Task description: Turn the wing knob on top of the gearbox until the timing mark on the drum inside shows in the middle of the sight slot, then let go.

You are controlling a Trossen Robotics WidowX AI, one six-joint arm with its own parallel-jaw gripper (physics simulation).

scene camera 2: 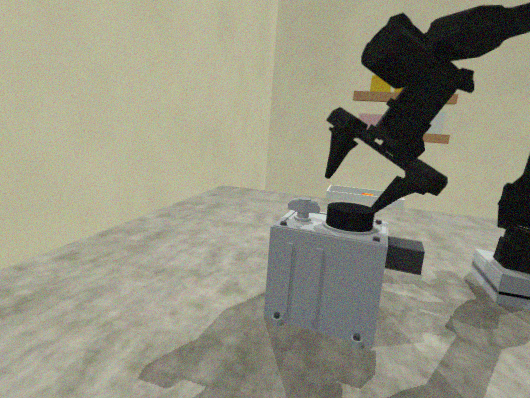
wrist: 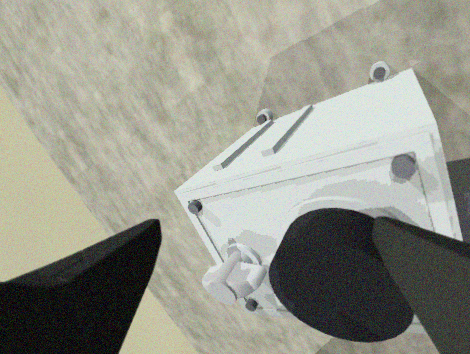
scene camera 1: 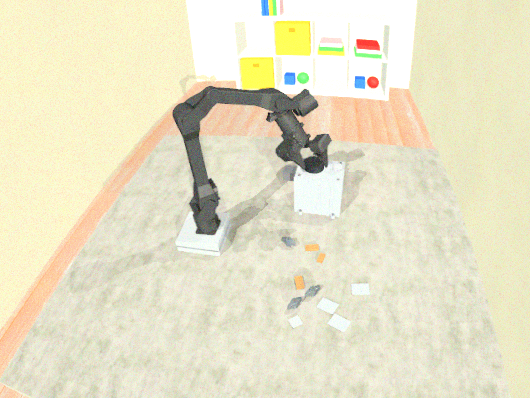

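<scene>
The gearbox is a pale grey box standing upright on the mat. Its light grey wing knob stands on top near one end, beside a wide black round cap. My gripper is wide open and empty, tilted over the gearbox top. One fingertip is at the cap's edge, touching or very close; the other hangs higher, past the wing knob's side in the wrist view. I cannot make out the sight slot, drum or timing mark.
A dark block juts from the gearbox's side. Orange dominoes, grey winged pieces and white tiles lie on the mat. A shallow tray stands behind the gearbox in scene camera 2.
</scene>
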